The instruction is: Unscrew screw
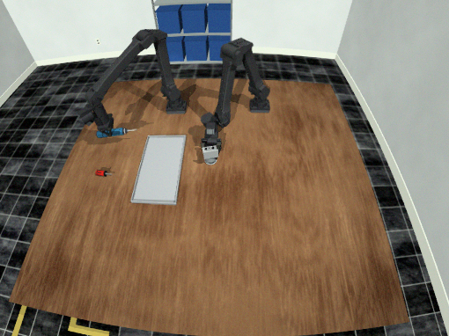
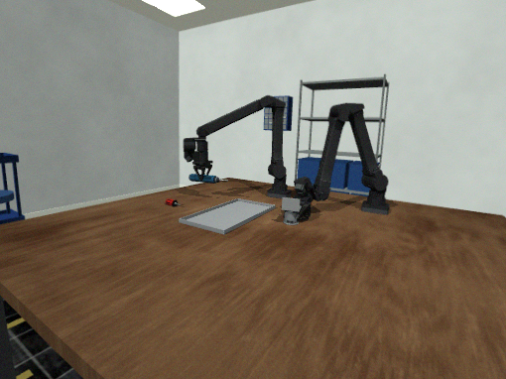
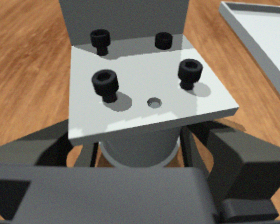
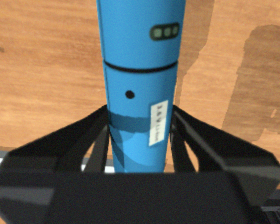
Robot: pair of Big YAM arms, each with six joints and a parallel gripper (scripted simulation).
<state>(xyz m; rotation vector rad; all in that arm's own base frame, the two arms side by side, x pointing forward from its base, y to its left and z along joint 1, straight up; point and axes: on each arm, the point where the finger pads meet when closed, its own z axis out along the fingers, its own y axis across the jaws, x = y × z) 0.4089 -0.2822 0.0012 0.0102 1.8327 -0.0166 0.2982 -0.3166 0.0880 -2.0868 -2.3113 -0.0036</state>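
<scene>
Right now my left hand is 5 cm below the grey bracket. Round my left hand: screw (5 cm above, 2 cm behind, 1 cm to the left); then flat grey tray (26 cm to the right, 5 cm ahead, 2 cm below); then small red-handled tool (56 cm to the right, 9 cm ahead, 1 cm below).
</scene>
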